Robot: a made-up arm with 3 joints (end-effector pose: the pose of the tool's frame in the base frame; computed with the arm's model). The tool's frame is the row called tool. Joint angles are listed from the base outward.
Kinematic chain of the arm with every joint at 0, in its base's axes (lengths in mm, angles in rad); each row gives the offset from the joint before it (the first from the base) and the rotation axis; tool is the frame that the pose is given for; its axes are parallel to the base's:
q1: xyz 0 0 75 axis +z
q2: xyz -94 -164 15 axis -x
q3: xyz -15 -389 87 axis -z
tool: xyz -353 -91 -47
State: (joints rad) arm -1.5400 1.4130 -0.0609
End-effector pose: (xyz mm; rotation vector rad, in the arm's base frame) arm -217.2 449.3 591.4 -1.0647 1.0973 -1.2073
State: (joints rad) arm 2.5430 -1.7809 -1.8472
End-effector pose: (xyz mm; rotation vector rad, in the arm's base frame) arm -30.1 88.7 -606.6 -1.8770 -0.6807 -1.3109
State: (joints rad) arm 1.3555 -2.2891 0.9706
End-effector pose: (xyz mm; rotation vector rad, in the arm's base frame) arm 11.9 -395.1 -48.6 0.9109 2.1089 0.1995
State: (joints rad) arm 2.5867 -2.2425 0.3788
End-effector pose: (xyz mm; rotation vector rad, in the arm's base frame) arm 390.5 -263.4 -203.4 0.2219 2.5138 1.0873
